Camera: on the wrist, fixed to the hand. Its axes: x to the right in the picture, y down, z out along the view.
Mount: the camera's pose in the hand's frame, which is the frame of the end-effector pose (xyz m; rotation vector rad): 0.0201 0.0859 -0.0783 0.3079 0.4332 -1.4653
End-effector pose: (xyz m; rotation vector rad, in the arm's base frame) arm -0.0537 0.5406 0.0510 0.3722 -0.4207 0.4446
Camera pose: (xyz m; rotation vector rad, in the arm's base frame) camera -0.0547 0.6531 0.0155 0.7506 0.3975 -0.8499
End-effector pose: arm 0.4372 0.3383 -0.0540 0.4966 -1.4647 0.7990
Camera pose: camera 0.4257 0.4557 -0.0549 1.2962 -0.2995 -0.0955
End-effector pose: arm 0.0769 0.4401 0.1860 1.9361 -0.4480 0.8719
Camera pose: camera 0.0068 0.4661 0.2772 1.6430 1.2904 0.3002
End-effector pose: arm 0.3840 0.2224 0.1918 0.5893 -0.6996 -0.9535
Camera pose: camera 0.4959 0.2554 0.2090 1.6115 0.1130 -1.9646
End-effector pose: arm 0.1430 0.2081 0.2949 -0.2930 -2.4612 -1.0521
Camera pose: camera 0.1809 0.2107 0.4066 1.8335 -2.1145 -0.9338
